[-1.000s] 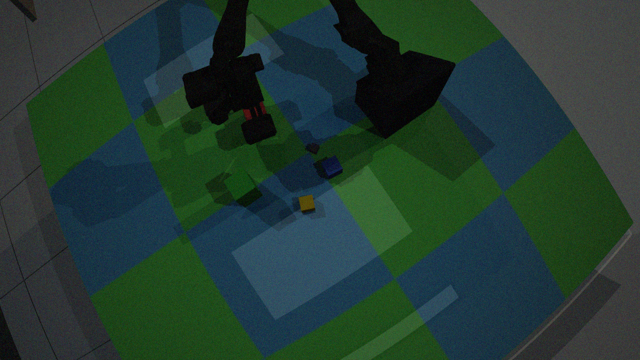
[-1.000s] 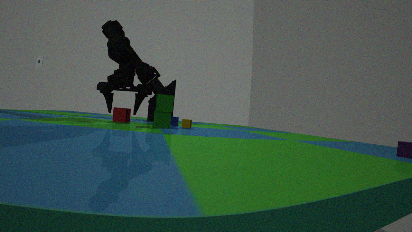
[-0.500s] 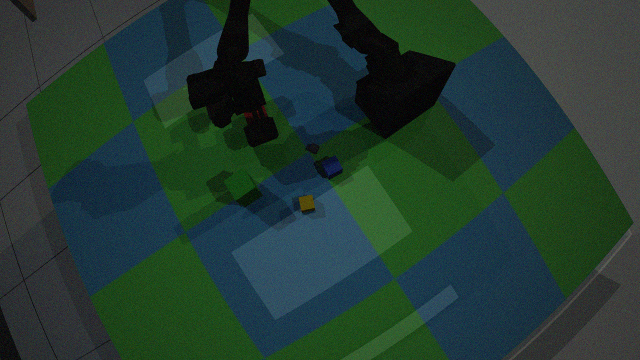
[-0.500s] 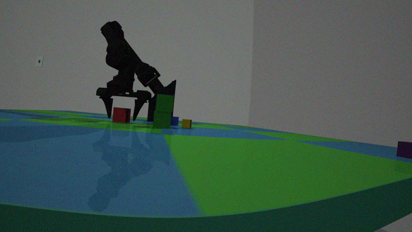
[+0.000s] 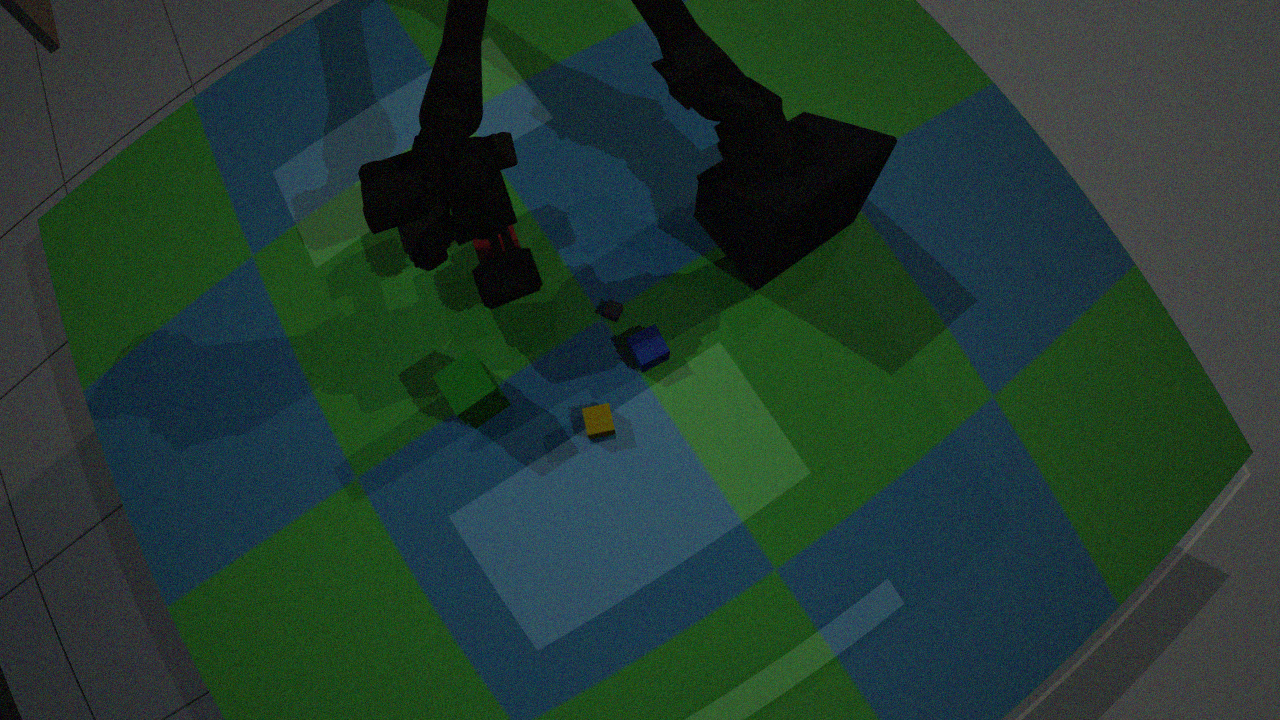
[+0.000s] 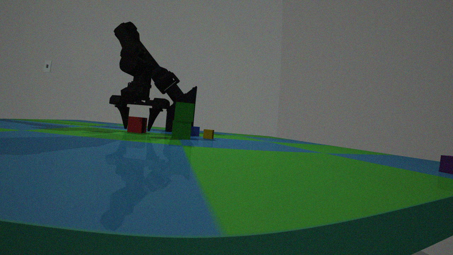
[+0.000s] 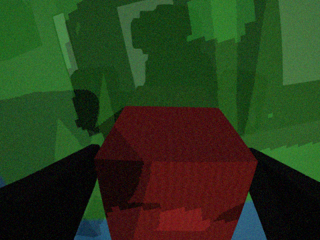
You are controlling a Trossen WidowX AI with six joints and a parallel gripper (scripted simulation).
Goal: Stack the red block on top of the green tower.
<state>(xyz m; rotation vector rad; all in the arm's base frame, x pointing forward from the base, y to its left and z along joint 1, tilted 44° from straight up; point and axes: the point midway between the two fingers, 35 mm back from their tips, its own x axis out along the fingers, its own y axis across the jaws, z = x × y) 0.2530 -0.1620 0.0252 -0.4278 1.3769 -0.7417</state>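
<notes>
My gripper tip is 130 mm to the right of the small dark block and 60 mm past it. Round my gripper tip: red block (20 mm above); blue block (190 mm to the left, 70 mm behind, 10 mm above); yellow block (230 mm to the left, 20 mm ahead, 10 mm above).
</notes>
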